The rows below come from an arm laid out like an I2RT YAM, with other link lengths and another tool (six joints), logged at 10 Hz.
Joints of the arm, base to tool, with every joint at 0 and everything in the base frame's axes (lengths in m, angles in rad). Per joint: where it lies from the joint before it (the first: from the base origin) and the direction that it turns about. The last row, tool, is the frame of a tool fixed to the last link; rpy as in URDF.
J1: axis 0 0 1 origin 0 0 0.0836
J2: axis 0 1 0 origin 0.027 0.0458 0.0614
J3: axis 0 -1 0 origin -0.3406 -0.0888 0
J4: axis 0 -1 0 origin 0.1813 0.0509 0.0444
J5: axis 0 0 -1 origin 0.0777 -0.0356 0.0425
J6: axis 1 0 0 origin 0.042 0 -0.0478
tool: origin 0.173 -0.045 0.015 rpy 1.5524 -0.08 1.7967
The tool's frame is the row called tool.
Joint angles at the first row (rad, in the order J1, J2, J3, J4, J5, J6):
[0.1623, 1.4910, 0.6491, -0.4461, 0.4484, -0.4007]
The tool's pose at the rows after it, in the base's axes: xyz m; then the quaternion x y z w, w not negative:
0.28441 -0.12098 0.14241 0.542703 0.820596 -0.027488 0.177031
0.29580 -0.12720 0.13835 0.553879 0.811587 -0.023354 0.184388
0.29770 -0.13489 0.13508 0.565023 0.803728 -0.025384 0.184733
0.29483 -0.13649 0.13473 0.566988 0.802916 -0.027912 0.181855
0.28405 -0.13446 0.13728 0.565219 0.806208 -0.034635 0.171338
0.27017 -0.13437 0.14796 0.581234 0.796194 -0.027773 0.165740
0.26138 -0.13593 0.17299 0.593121 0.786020 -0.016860 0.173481
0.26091 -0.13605 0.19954 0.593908 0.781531 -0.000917 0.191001
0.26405 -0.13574 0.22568 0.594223 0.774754 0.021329 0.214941
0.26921 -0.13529 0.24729 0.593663 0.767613 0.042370 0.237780
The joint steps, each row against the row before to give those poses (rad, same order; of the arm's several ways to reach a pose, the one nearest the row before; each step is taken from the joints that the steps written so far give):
[-0.0191, 0.0420, 0.0000, 0.0671, 0.0420, -0.0004]
[-0.0286, 0.0442, 0.0000, 0.0660, -0.0004, -0.0027]
[-0.0278, 0.0233, 0.0000, 0.0252, 0.0000, -0.0004]
[-0.0050, -0.0027, 0.0004, -0.0103, -0.0004, 0.0004]
[0.0115, -0.0282, 0.0099, -0.0683, -0.0004, 0.0095]
[0.0038, -0.0553, 0.0370, -0.1099, -0.0099, 0.0493]
[-0.0004, -0.0752, 0.0839, -0.1434, -0.0011, 0.0312]
[0.0000, -0.0614, 0.0816, -0.0950, 0.0004, 0.0004]
[0.0000, -0.0504, 0.0721, -0.0557, 0.0000, 0.0000]
[0.0000, -0.0320, 0.0553, -0.0232, 0.0003, -0.0008]

